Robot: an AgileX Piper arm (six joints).
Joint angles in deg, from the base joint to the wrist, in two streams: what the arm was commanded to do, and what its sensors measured. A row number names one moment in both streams.
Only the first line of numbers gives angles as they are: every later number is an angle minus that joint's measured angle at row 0.
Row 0, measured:
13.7 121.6 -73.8 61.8 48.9 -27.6
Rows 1 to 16, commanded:
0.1 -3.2 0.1 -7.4 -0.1 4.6
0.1 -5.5 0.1 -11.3 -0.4 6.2
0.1 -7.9 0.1 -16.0 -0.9 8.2
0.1 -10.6 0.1 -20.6 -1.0 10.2
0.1 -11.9 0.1 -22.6 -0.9 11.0
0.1 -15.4 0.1 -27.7 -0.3 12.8
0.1 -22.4 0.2 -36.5 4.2 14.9
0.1 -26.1 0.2 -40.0 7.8 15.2
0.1 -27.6 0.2 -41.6 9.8 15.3
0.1 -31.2 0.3 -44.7 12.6 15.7
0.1 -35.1 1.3 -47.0 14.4 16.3
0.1 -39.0 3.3 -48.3 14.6 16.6
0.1 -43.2 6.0 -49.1 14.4 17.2
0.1 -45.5 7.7 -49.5 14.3 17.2
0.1 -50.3 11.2 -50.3 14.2 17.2
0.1 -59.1 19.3 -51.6 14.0 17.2
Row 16, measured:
0.0 -54.2 14.3 -50.5 13.8 16.8
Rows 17 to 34, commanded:
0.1 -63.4 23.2 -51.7 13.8 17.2
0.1 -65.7 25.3 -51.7 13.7 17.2
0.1 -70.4 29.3 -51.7 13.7 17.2
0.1 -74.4 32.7 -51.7 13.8 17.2
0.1 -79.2 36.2 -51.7 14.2 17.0
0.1 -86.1 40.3 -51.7 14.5 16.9
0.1 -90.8 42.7 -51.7 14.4 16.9
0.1 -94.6 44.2 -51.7 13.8 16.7
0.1 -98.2 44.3 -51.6 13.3 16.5
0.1 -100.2 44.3 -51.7 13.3 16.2
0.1 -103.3 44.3 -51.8 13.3 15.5
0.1 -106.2 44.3 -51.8 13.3 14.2
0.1 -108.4 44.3 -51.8 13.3 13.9
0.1 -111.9 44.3 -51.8 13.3 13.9
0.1 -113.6 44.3 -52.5 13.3 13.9
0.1 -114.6 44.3 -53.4 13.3 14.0
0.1 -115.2 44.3 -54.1 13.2 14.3
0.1 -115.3 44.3 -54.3 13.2 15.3
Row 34, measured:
0.0 -114.7 44.1 -53.6 13.7 14.8
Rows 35 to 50, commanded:
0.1 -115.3 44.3 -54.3 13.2 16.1
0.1 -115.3 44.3 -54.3 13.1 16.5
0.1 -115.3 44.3 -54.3 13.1 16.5
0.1 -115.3 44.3 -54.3 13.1 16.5
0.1 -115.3 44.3 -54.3 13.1 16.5
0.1 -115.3 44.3 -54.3 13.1 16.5
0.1 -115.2 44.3 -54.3 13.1 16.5
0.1 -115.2 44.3 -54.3 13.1 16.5
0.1 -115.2 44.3 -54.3 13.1 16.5
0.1 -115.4 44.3 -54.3 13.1 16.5
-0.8 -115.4 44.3 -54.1 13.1 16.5
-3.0 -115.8 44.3 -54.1 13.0 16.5
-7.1 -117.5 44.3 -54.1 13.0 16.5
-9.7 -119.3 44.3 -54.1 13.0 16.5
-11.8 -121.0 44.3 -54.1 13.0 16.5
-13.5 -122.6 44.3 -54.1 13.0 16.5
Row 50, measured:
-11.0 -120.3 44.2 -54.0 13.6 16.3
